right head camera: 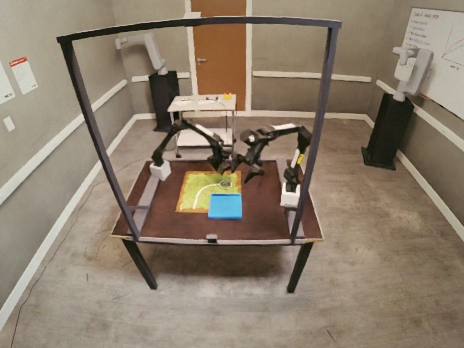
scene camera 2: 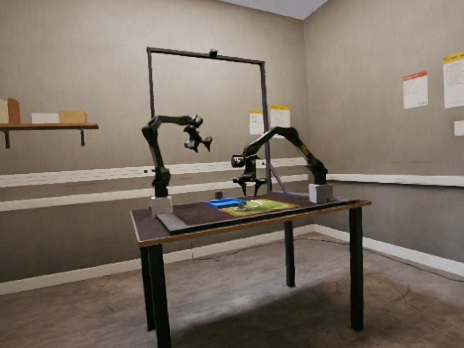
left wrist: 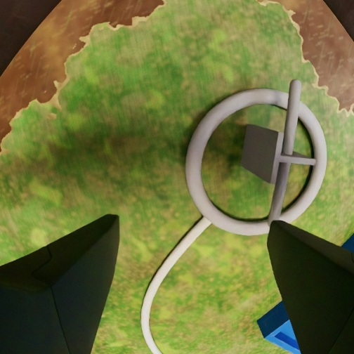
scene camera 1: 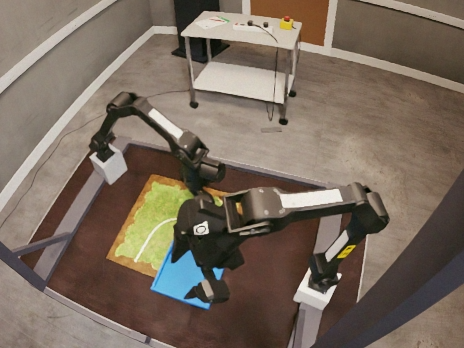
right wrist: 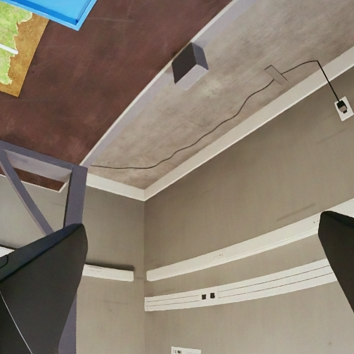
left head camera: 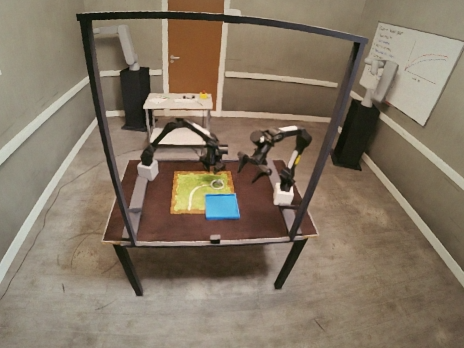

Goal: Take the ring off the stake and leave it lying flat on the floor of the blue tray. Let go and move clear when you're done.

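Seen in the pictures: left gripper, fingertip midpoint: [right head camera: 219, 173] [scene camera 2: 250, 196] [left head camera: 212, 173]; right gripper, fingertip midpoint: [right head camera: 237, 178] [scene camera 2: 203, 152] [scene camera 1: 178, 280] [left head camera: 244, 178]; left arm's base, origin of the base link: [right head camera: 159, 163] [scene camera 2: 320, 184] [scene camera 1: 105, 154] [left head camera: 147, 163]; right arm's base, origin of the base link: [right head camera: 291, 189] [scene camera 2: 161, 197] [scene camera 1: 320, 282] [left head camera: 284, 188].
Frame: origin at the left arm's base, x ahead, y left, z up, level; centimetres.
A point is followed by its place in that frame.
Note:
A pale grey ring [left wrist: 194, 165] [left head camera: 211, 184] @[y 4.1, x 44.2, z -9.3 cm] lies around the grey stake [left wrist: 292, 115], whose block-like part and thin crossing bars show inside and over the ring in the left wrist view. Both are at the green mat's edge near the blue tray [left head camera: 222, 212] @[y -17.7, x 57.4, z -9.6 cm] [right head camera: 225, 212] @[y -17.8, x 57.5, z -9.6 cm] [scene camera 2: 220, 202] @[y -17.4, x 58.8, z -9.0 cm], in which no ring shows. My left gripper [left wrist: 195, 230] [left head camera: 215, 170] @[y 7.6, x 43.3, z -3.1 cm] [scene camera 2: 251, 194] @[y 7.6, x 43.3, z -3.1 cm] is open and empty above the mat, its right fingertip near the ring's lower rim in the wrist view. My right gripper [right wrist: 205, 231] [left head camera: 248, 175] @[y -23.5, x 67.5, z 23.9 cm] [scene camera 2: 201, 150] @[y -23.5, x 67.5, z 23.9 cm] is open and empty, high above the table.
The green mat with brown border [left head camera: 185, 187] @[y -3.4, x 28.7, z -10.2 cm] [scene camera 1: 145, 230] @[y -10.1, x 32.0, z -10.1 cm] has a pale curved line meeting the ring's edge. In scene camera 1 the right arm hides the ring, stake and part of the tray. The two wrists are close together in the right head camera. A dark frame [left head camera: 102, 115] @[y -54.3, x 19.8, z 61.8 cm] stands around the table.

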